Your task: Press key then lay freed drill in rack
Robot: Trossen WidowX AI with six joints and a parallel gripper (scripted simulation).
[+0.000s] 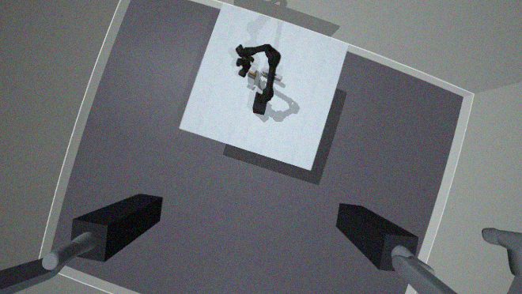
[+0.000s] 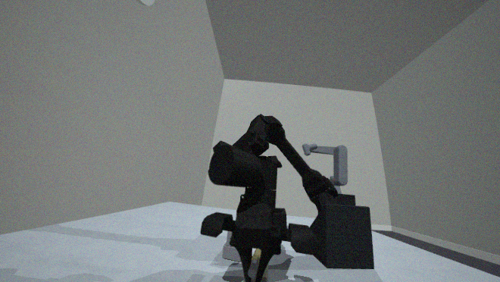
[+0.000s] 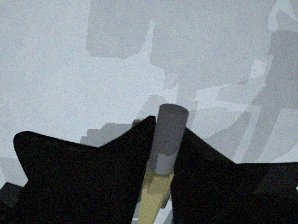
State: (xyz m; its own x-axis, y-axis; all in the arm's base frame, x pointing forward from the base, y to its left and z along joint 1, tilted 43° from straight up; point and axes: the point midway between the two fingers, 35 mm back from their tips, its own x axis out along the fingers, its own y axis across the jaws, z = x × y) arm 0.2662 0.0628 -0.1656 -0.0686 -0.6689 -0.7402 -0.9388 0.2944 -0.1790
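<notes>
Now: the drill 10 mm behind my gripper tip, 40 mm to the right of it and 40 mm above it. Also, from my gripper tip: dark key: 10 mm behind, 260 mm to the right, 20 mm above; then olive rack: 20 mm behind, 50 mm to the right, 10 mm below; then long grey block: 230 mm to the right, 20 mm above.
</notes>
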